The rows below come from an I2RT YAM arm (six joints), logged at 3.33 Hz.
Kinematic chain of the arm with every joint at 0, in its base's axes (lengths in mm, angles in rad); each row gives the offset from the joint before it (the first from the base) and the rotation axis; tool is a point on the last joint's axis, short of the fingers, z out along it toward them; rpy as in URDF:
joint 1: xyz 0 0 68 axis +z
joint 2: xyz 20 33.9 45.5 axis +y
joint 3: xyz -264 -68.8 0 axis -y
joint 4: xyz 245 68.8 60 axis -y
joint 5: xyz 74 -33.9 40.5 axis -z
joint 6: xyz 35.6 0 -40.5 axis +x
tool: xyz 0 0 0 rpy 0 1.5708 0
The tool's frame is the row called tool.
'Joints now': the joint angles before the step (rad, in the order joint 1, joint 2, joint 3, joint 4, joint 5, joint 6). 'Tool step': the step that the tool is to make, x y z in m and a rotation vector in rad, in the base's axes. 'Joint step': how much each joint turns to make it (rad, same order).
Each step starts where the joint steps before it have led.
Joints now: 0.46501, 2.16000, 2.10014, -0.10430, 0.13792, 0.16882
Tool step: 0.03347, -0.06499, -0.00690, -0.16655, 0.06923, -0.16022
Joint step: -0.13520, 0.05650, 0.11018, -0.16245, 0.05227, -0.11964
